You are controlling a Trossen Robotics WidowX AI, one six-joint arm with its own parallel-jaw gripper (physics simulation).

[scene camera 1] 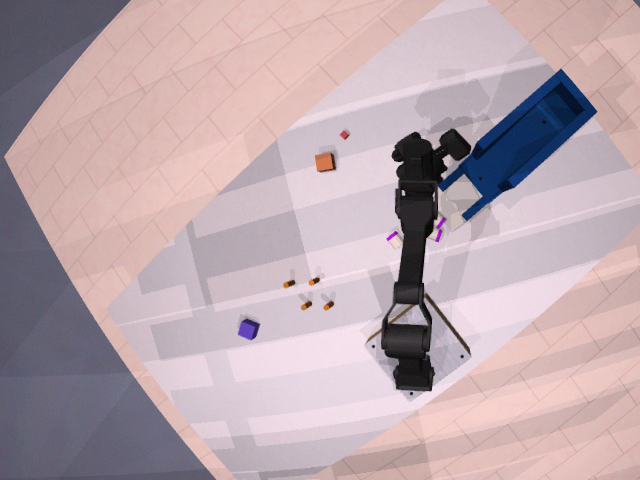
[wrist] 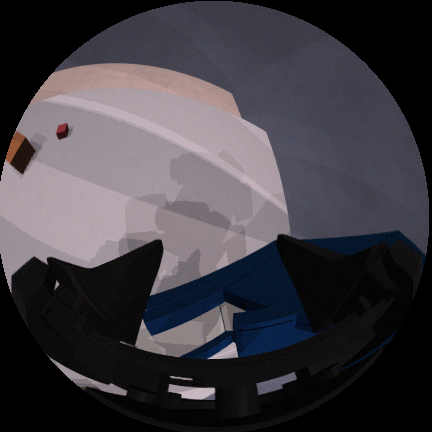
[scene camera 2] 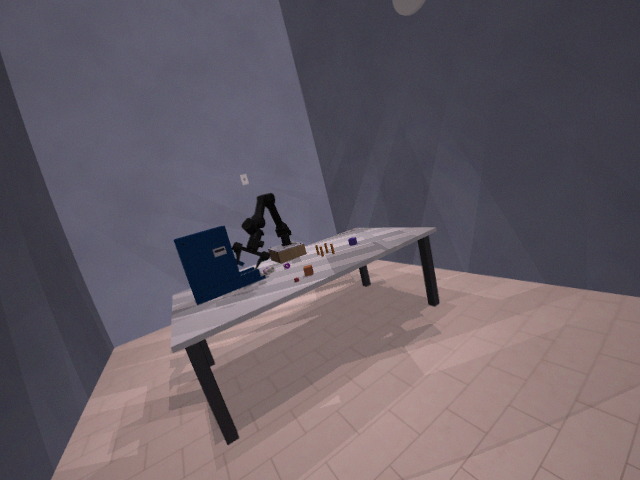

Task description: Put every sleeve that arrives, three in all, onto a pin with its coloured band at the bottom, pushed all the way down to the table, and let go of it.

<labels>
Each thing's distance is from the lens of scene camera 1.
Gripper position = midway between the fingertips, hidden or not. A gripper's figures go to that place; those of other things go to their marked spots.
my gripper (scene camera 1: 441, 140): 116 cm
blue chute (scene camera 1: 517, 145): 105 cm
</labels>
